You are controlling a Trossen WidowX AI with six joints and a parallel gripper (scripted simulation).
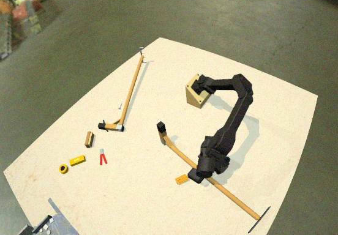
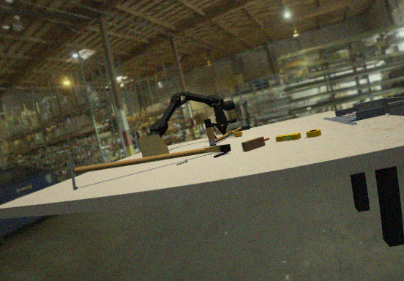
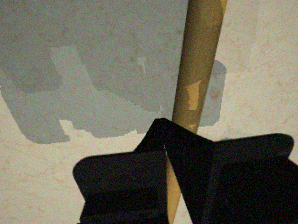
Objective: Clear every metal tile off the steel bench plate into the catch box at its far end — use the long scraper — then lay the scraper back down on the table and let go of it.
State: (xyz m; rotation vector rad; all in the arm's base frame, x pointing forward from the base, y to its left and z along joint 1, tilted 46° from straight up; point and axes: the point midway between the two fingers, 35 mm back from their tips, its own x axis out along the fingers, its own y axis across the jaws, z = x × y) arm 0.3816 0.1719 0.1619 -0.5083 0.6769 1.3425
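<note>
The screwdriver is 80 mm ahead of my gripper tip and 70 mm to the right of it. From my gripper tip the other things lie so: yellow tape roll (360 mm ahead, 620 mm to the right); yellow level (270 mm ahead, 590 mm to the right); wooden block (140 mm ahead, 600 mm to the right, 10 mm above).
</note>
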